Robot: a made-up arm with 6 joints.
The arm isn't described. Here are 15 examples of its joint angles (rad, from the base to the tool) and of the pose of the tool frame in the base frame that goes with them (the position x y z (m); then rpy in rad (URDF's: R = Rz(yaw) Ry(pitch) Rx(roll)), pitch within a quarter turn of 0, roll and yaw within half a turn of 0).
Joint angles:
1: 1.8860 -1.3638 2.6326 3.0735 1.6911 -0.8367
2: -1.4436 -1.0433 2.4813 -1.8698 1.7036 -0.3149
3: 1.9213 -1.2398 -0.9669 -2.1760 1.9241 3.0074
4: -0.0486 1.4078 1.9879 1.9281 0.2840 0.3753
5: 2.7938 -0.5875 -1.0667 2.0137 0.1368 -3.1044
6: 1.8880 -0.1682 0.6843 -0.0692 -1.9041 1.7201
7: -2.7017 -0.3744 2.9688 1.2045 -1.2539 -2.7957
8: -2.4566 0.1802 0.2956 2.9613 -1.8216 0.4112
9: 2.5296 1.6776 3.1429 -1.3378 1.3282 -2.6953
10: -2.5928 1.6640 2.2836 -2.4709 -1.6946 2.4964
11: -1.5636 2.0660 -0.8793 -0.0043 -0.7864 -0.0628
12: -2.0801 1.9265 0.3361 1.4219 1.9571 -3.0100
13: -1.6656 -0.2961 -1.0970 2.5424 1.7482 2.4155
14: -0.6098 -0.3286 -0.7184 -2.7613 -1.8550 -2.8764
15: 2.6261 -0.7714 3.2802 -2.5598 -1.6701 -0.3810
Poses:
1: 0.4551 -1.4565 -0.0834 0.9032 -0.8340 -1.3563
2: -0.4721 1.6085 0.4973 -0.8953 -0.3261 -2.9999
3: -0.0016 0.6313 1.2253 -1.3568 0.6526 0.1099
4: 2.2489 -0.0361 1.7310 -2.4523 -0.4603 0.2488
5: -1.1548 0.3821 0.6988 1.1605 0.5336 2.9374
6: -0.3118 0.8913 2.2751 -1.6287 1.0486 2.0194
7: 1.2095 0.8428 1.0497 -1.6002 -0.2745 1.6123
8: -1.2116 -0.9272 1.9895 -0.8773 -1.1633 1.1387
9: -0.6145 0.7533 1.9325 -0.5527 -0.2656 0.7526
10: -1.4699 -1.1004 1.5953 -1.8387 -0.5958 -0.2920
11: -0.0033 0.5703 -0.0071 -3.0737 -0.5901 1.5743
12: -0.3272 -1.1102 -0.8585 3.0309 -0.3833 -0.6660
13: 0.0800 -0.7951 0.4539 -2.8677 0.4546 0.8100
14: 1.0613 -0.6202 1.3050 -1.4896 -1.1971 0.7419
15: 0.6637 -0.5514 -0.0341 -2.3773 0.4467 -3.0057
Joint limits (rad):
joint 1: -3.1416..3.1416
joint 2: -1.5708..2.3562
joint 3: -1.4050..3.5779
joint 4: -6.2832..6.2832
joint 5: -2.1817..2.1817
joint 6: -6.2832..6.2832
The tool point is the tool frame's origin. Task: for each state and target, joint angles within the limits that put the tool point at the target. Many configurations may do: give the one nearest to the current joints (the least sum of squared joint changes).
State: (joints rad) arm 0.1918 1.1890 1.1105 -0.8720 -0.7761 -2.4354
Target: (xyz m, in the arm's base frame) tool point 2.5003 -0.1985 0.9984
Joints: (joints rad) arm -0.1251 1.2319 1.2573 -0.8814 -0.5643 -2.4354
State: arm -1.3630 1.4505 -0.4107 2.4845 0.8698 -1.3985
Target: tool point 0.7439 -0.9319 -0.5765
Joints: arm -1.0181 1.2433 -0.1768 2.4119 0.8845 -1.3985
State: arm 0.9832 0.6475 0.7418 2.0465 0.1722 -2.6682
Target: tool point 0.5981 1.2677 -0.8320
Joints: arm 1.0905 1.4819 0.0834 2.0669 0.2276 -2.6682
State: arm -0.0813 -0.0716 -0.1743 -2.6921 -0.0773 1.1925
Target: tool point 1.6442 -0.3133 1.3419
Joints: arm -0.1916 -0.1430 -0.3052 -2.6923 -0.0454 1.1925
